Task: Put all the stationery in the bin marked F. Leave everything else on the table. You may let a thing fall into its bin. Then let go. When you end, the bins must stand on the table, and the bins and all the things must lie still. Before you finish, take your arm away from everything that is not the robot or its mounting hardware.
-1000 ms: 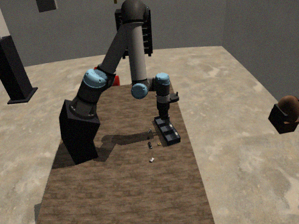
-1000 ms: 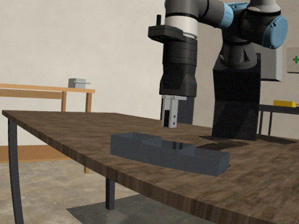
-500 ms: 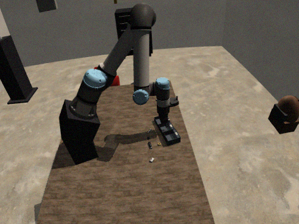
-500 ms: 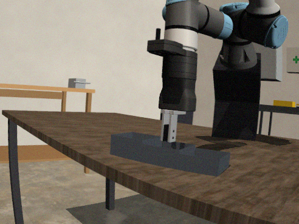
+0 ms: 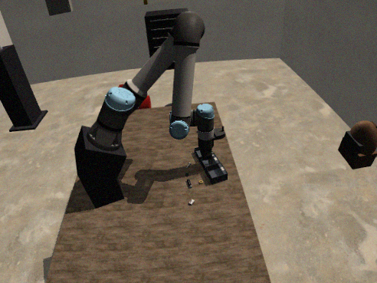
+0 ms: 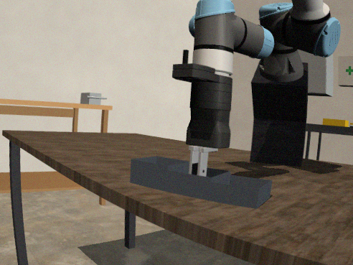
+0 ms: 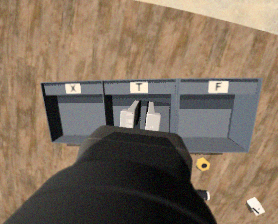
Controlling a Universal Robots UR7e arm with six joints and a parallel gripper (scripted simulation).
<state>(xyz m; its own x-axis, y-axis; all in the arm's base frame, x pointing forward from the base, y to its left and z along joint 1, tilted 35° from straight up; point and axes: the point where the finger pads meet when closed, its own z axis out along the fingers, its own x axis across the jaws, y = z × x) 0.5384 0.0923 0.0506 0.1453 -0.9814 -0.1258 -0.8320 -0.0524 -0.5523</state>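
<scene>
The tray is 1 cm below my hand. Round my hand: black ring: 13 cm behind, 6 cm to the right, 3 cm below; then light stick: 11 cm behind, 1 cm to the left, 3 cm below; then yellow ring: 6 cm behind, 11 cm to the right, 3 cm below.
</scene>
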